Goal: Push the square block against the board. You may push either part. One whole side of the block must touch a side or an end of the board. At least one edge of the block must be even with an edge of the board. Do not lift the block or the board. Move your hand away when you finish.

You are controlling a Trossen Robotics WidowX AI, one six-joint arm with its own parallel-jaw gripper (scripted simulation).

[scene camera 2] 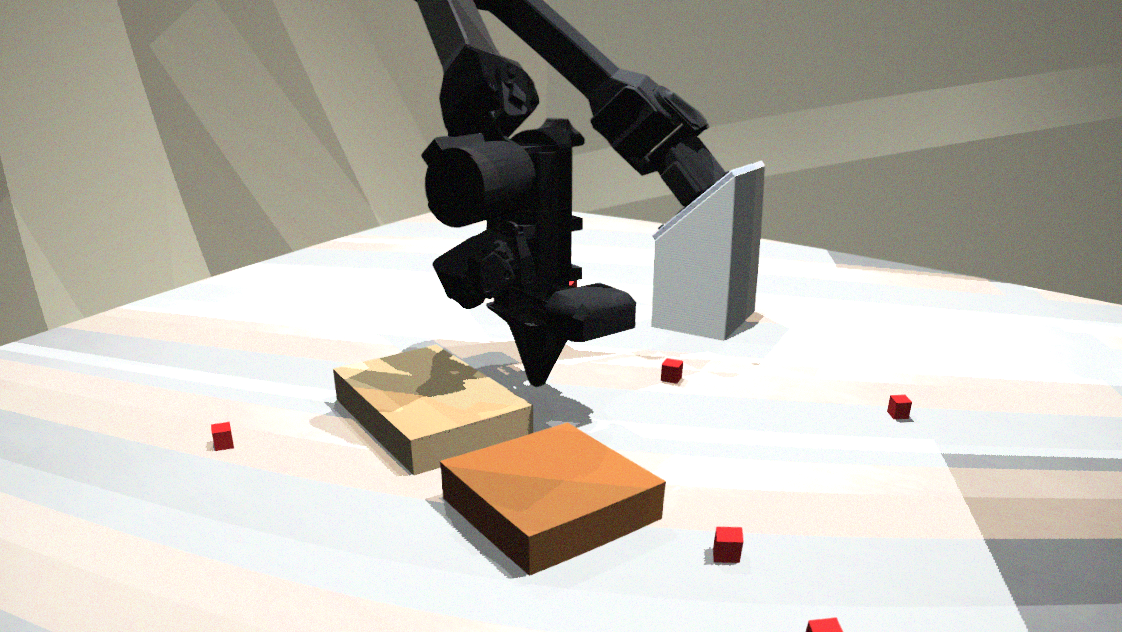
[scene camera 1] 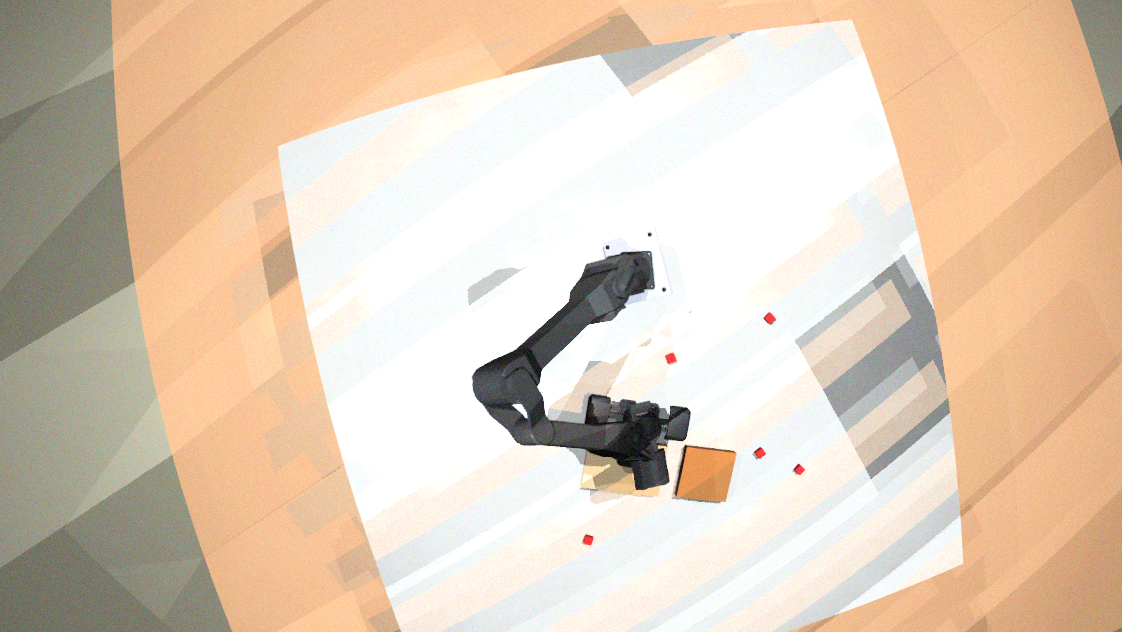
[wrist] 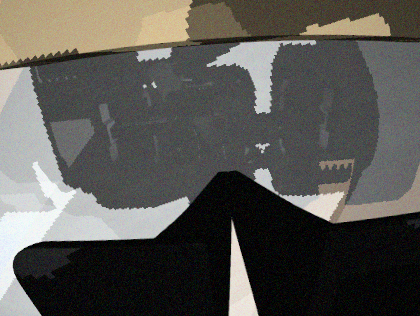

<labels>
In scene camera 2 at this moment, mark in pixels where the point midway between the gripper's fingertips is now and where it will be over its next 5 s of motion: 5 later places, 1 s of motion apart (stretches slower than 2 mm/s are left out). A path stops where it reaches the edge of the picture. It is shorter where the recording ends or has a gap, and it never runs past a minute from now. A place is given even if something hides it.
My gripper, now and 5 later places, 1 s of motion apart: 537, 384; 359, 366; 357, 430; 314, 442; 317, 351; 368, 316
</labels>
